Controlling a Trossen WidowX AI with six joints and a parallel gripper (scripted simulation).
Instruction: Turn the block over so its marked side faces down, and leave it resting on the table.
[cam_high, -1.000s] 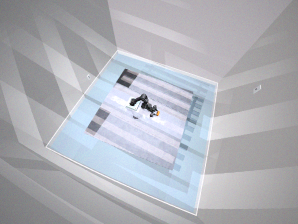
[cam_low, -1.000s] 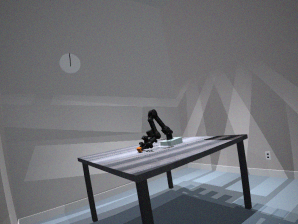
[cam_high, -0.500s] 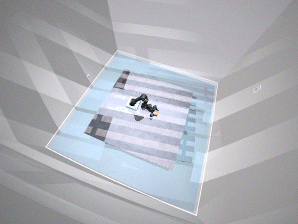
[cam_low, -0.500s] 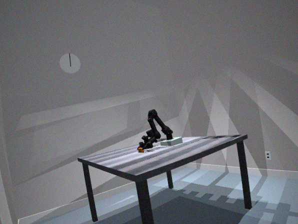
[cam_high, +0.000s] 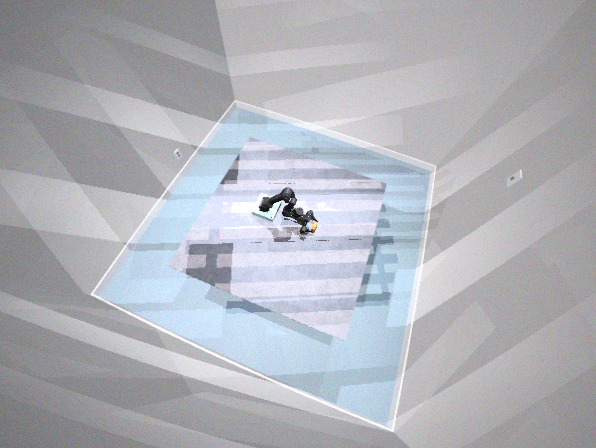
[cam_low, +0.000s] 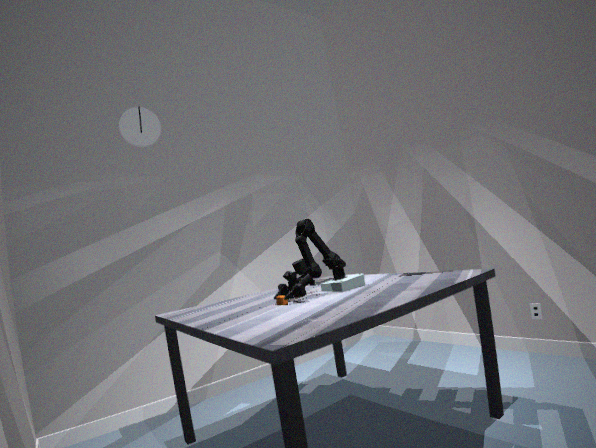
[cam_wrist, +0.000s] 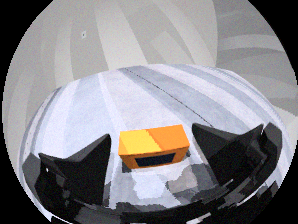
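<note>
The block lies 2 cm behind my gripper tip and 1 cm below it.
</note>
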